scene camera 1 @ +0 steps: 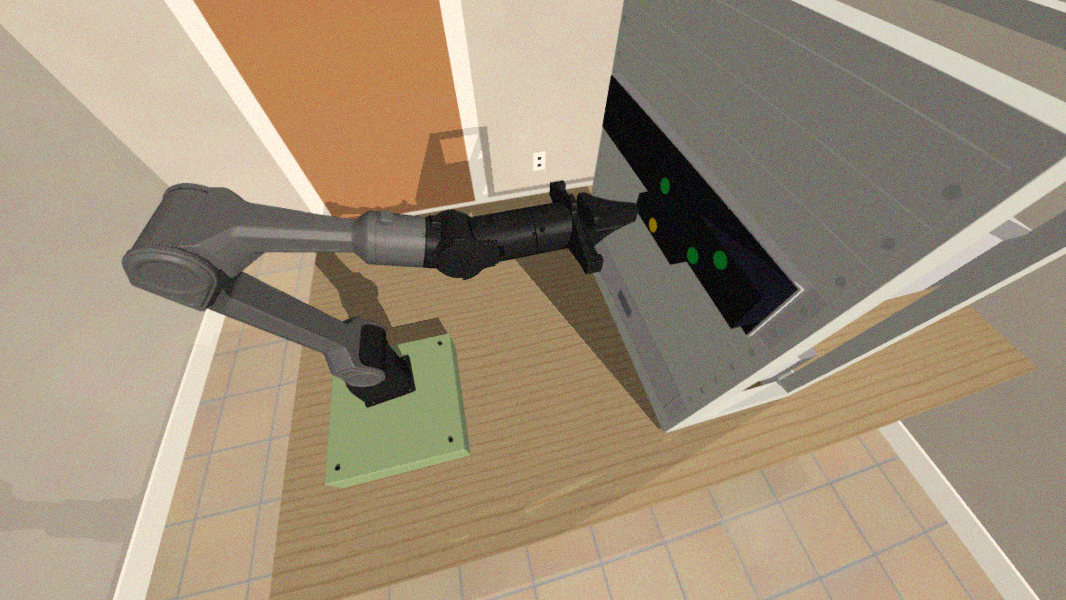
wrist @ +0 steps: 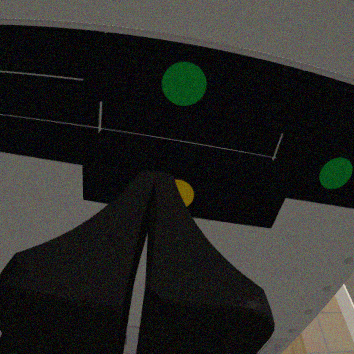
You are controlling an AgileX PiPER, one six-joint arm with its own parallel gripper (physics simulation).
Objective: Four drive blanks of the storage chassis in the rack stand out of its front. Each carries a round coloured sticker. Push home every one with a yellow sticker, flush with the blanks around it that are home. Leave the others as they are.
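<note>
The yellow sticker (scene camera 1: 652, 224) (wrist: 185, 192) is on a black drive blank (wrist: 240, 200) that stands out of the dark chassis front, its lower edge over the grey panel. My gripper (scene camera 1: 636, 210) (wrist: 153, 191) is shut and empty. Its tips are at the face of this blank, beside the sticker, and hide part of it in the wrist view; whether they touch cannot be told. One green sticker (scene camera 1: 664, 185) (wrist: 184, 83) is on the blank above. A second green sticker (scene camera 1: 692, 255) (wrist: 336, 173) is to the right, and a third green sticker (scene camera 1: 719, 259) is beyond it in the scene view.
The grey rack (scene camera 1: 790, 111) surrounds the dark chassis opening, with a grey panel (scene camera 1: 671, 313) (wrist: 40, 200) below it. The arm's base stands on a green plate (scene camera 1: 432, 417) on the wooden surface (scene camera 1: 552, 417). An orange door (scene camera 1: 335, 89) is behind the arm.
</note>
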